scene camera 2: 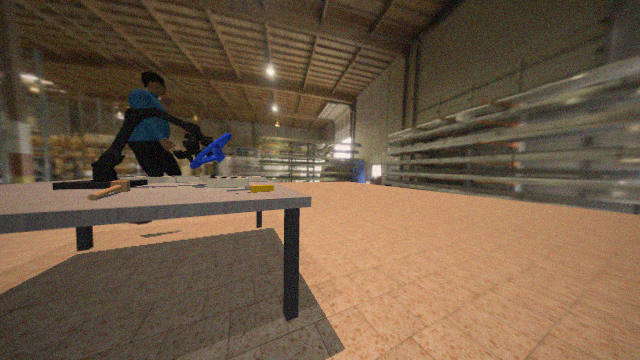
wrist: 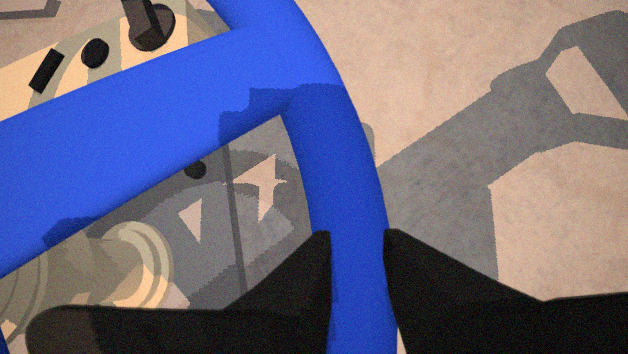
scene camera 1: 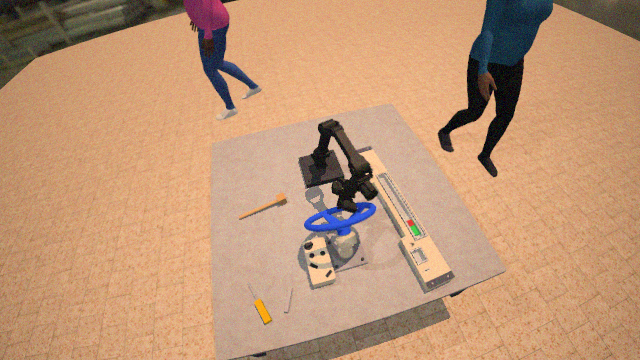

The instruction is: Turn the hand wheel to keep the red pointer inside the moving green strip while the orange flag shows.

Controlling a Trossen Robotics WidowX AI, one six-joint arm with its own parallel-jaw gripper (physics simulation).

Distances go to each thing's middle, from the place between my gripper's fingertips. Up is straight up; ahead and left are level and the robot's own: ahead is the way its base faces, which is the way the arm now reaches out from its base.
Labels:
I see my gripper 90 mm below the blue hand wheel (scene camera 1: pixel 343 227), 90 mm short of it and 30 mm to the left of it. The rest, counted from my hand: beige block (scene camera 1: pixel 320 279) 170 mm ahead, 160 mm to the right, 100 mm below.

